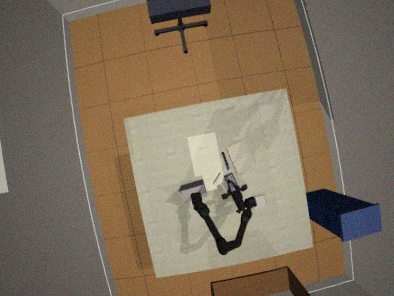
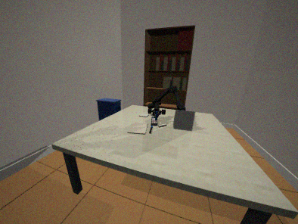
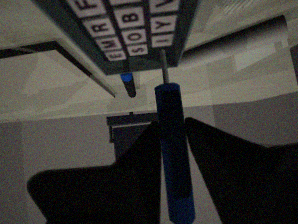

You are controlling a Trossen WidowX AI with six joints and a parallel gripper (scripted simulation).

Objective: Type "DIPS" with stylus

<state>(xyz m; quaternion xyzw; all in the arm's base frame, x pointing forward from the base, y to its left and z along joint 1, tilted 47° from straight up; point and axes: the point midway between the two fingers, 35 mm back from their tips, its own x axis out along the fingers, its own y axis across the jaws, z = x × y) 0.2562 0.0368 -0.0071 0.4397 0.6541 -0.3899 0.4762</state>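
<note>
Now: gripper tip 1 cm above the blue stylus. Round my gripper tip: notebook: 15 cm to the left, 13 cm ahead, 7 cm below; then blue-capped pen: 11 cm to the left, 7 cm below, 1 cm ahead.
</note>
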